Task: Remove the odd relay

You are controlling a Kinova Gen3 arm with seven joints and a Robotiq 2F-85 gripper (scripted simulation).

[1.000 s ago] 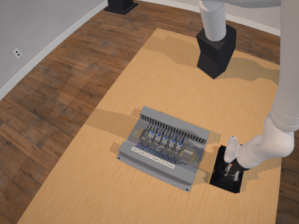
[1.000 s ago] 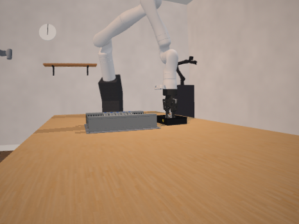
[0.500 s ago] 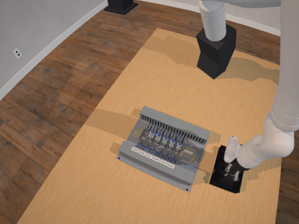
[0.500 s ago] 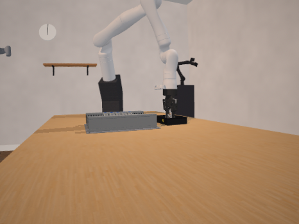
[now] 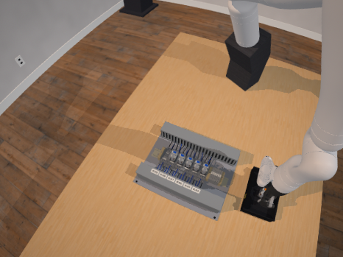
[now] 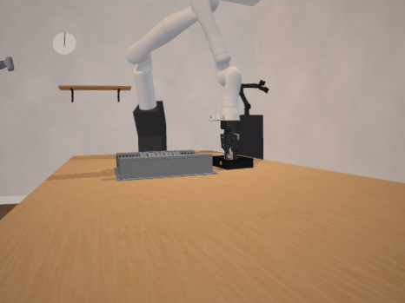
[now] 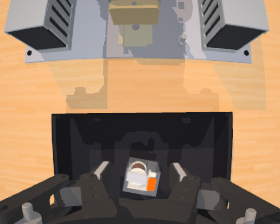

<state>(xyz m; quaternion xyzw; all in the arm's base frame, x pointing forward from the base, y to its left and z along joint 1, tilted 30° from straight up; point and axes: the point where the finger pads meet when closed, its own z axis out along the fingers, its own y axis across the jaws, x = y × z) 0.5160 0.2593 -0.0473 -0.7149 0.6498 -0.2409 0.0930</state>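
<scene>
Now: hand 1 cm above the relay. From my hand the other things lie so: black parts tray (2 cm below).
</scene>
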